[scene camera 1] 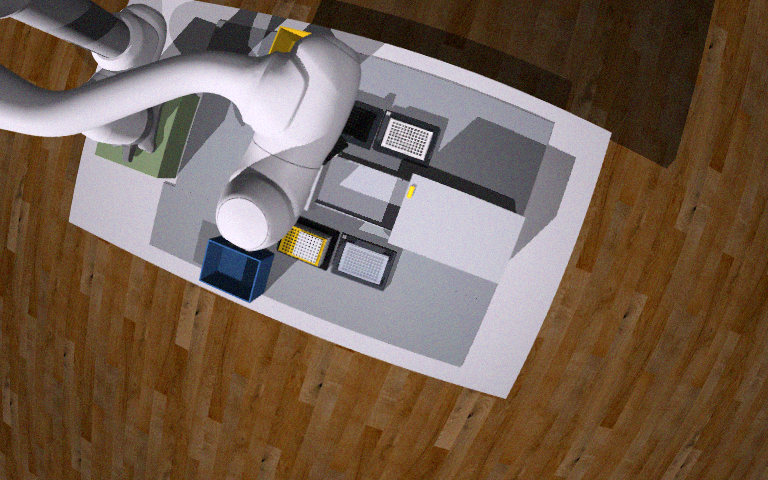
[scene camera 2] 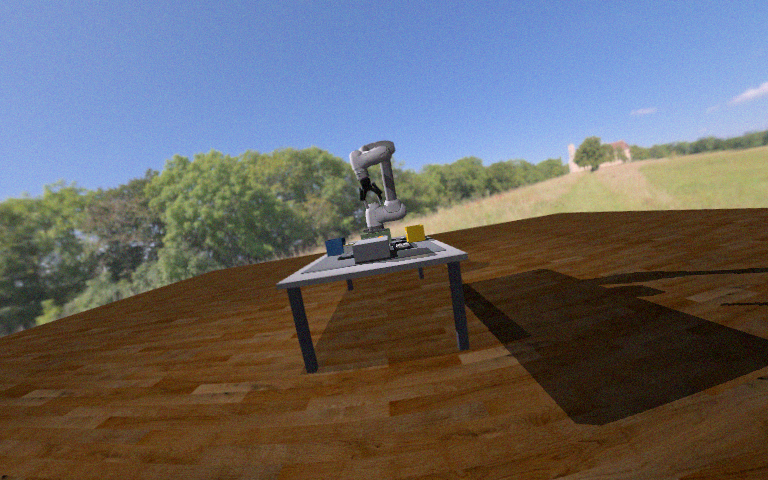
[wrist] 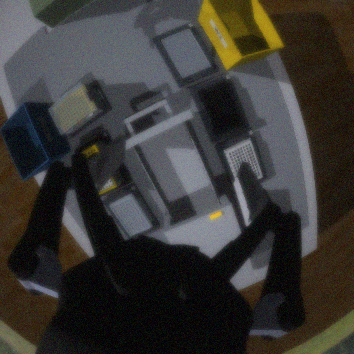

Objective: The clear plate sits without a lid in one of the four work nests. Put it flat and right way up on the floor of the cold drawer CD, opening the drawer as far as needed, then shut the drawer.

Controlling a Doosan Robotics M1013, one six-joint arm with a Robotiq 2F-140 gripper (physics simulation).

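Where they show: gripper, between the fingertips: (scene camera 2: pixel 374 206) (wrist: pixel 181 159); arm's base, origin of its link: (scene camera 1: pixel 138 121) (scene camera 2: pixel 376 231).
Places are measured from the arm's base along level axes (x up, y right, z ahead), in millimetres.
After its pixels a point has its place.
The clear plate (scene camera 1: pixel 364 262) @[x -94, y 285, z 797 mm] (wrist: pixel 130 215) @[x -86, y 285, z 792 mm], pale bluish with a fine grid of wells, lies flat and without a lid in a dark nest beside the cabinet. The cold drawer CD (scene camera 1: pixel 362 195) @[x -92, y 99, z 752 mm] (wrist: pixel 160 129) @[x -16, y 59, z 632 mm] stands pulled out of its light grey cabinet (scene camera 1: pixel 458 226) @[x -9, y 119, z 1025 mm] (scene camera 2: pixel 372 249) @[x -46, y 141, z 1188 mm] (wrist: pixel 200 232) @[x -8, y 119, z 911 mm], with its handle towards the arm's base. Light and shadow fall on the drawer's bare floor. My gripper (scene camera 2: pixel 372 201) @[x 205, y 40, z 666 mm] (wrist: pixel 181 159) @[x 205, y 40, z 666 mm] is open and empty, its fingers wide apart high above the drawer area. In scene camera 1 the arm hides most of it.
A white plate (scene camera 1: pixel 407 138) @[x -84, y -86, z 842 mm] (wrist: pixel 242 157) @[x -85, y -88, z 819 mm], a black plate (scene camera 1: pixel 359 123) @[x -84, y -101, z 700 mm] (wrist: pixel 220 107) @[x -94, y -104, z 669 mm] and a yellow plate (scene camera 1: pixel 305 243) @[x -34, y 259, z 630 mm] stand near the drawer. A blue bin (scene camera 1: pixel 235 271) @[x -106, y 414, z 399 mm] (scene camera 2: pixel 334 246) @[x -42, y 391, z 513 mm] (wrist: pixel 32 142) @[x -106, y 439, z 403 mm] and a yellow bin (scene camera 1: pixel 288 39) @[x -75, y -325, z 428 mm] (scene camera 2: pixel 414 233) @[x -44, y -237, z 593 mm] (wrist: pixel 240 35) @[x -106, y -288, z 512 mm] stand on opposite sides of the table.
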